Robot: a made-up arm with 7 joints. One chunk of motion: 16 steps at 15 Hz.
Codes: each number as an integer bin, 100 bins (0 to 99) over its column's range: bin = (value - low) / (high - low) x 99, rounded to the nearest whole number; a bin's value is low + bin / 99 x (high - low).
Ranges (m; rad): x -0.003..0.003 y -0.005..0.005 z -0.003..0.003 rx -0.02..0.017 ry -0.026..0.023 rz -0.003..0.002
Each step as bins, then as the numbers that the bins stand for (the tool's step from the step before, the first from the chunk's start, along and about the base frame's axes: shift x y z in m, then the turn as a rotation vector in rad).
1 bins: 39 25 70 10 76 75
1 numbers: -0.00064 -0.00247 0.00124 -0.01626 0.01162 0.00079
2 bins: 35 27 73 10 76 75
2 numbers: -0.00088 -0.00227 0.00142 -0.01626 0.01162 0.00079
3 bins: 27 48 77 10 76 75
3 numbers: -0.00136 -0.00015 0.00167 -0.01626 0.01162 0.00079
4 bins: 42 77 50 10 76 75
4 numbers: -0.00045 0.00278 0.00003 -0.01626 0.01162 0.00079
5 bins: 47 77 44 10 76 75
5 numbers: -0.00015 0.00278 -0.00033 -0.01626 0.01162 0.00079
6 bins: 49 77 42 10 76 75
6 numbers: -0.00003 0.00278 -0.00045 -0.01626 0.01162 0.00079
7 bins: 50 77 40 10 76 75
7 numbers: 0.00003 0.00278 -0.00058 -0.01626 0.01162 0.00079
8 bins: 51 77 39 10 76 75
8 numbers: 0.00009 0.00278 -0.00064 -0.01626 0.01162 0.00079
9 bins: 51 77 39 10 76 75
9 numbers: 0.00009 0.00278 -0.00064 -0.01626 0.01162 0.00079
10 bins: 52 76 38 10 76 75
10 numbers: 0.00015 0.00268 -0.00070 -0.01626 0.01162 0.00079
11 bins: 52 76 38 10 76 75
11 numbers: 0.00015 0.00268 -0.00070 -0.01626 0.01162 0.00079
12 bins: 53 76 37 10 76 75
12 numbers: 0.00021 0.00268 -0.00076 -0.01626 0.01162 0.00079
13 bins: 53 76 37 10 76 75
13 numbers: 0.00021 0.00268 -0.00076 -0.01626 0.01162 0.00079
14 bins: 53 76 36 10 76 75
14 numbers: 0.00021 0.00268 -0.00082 -0.01626 0.01162 0.00079
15 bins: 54 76 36 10 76 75
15 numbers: 0.00027 0.00268 -0.00082 -0.01626 0.01162 0.00079
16 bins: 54 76 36 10 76 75
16 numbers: 0.00027 0.00268 -0.00082 -0.01626 0.01162 0.00079
